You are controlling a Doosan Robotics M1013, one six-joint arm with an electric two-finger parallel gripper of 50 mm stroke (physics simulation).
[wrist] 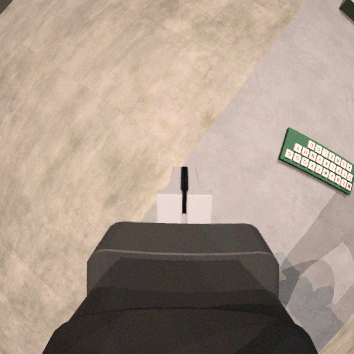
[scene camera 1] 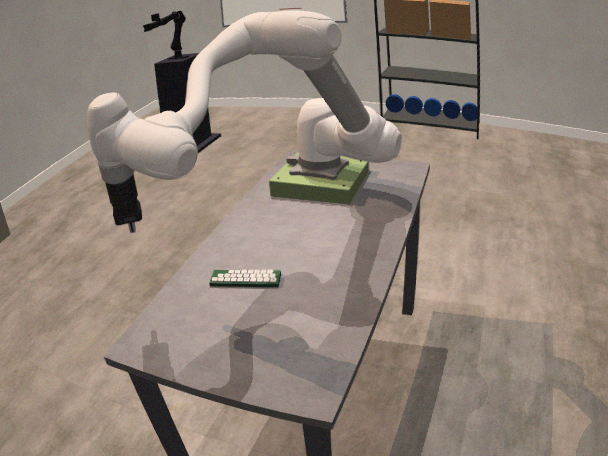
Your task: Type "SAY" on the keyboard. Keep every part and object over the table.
The gripper shows in the wrist view (183, 180) and in scene camera 1 (132, 229).
